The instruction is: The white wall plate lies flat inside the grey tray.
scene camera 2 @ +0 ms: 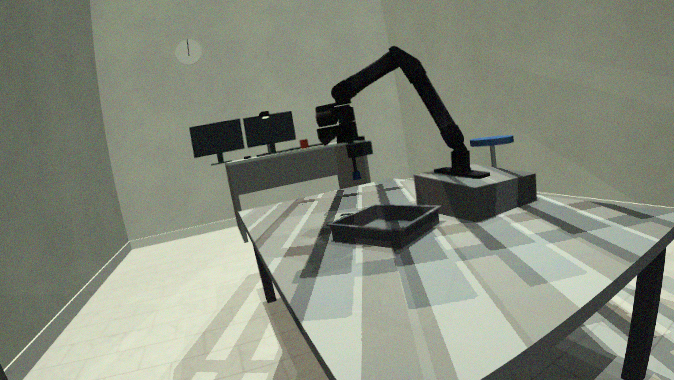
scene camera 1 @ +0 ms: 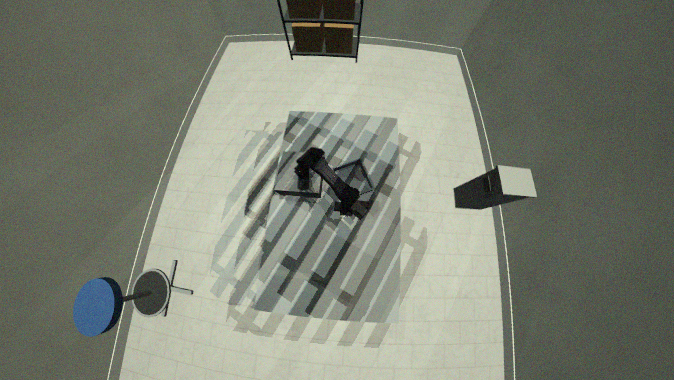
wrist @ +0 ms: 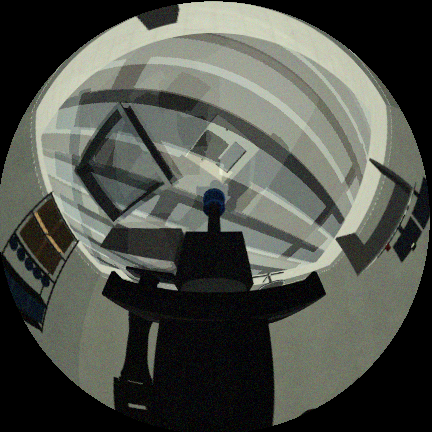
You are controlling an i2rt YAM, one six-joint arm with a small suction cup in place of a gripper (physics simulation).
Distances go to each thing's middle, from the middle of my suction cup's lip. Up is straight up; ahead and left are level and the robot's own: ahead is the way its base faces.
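Scene:
White wall plate [wrist: 214, 140]: 4 cm ahead of my suction cup, 3 cm to the right of it and 14 cm below it. Grey tray [scene camera 2: 395, 226]: 7 cm ahead of my suction cup, 24 cm to the left of it, 12 cm below it.

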